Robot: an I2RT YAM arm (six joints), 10 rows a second.
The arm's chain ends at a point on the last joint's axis. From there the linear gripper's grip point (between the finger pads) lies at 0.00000 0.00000 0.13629 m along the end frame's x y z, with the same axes.
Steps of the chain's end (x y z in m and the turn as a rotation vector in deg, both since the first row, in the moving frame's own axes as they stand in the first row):
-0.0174, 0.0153, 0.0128, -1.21, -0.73, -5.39
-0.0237, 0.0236, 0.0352, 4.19, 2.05, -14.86
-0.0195, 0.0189, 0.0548, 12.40, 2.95, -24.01
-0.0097, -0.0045, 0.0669, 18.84, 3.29, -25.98
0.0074, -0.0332, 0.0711, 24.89, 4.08, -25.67
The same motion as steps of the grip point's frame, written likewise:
-0.0190, 0.0183, 0.0128, -1.21, -0.73, -5.39
-0.0202, 0.0131, 0.0348, 4.19, 2.05, -14.86
-0.0188, -0.0109, 0.0515, 12.40, 2.95, -24.01
-0.0122, -0.0487, 0.0595, 18.84, 3.29, -25.98
0.0036, -0.0907, 0.0583, 24.89, 4.08, -25.67

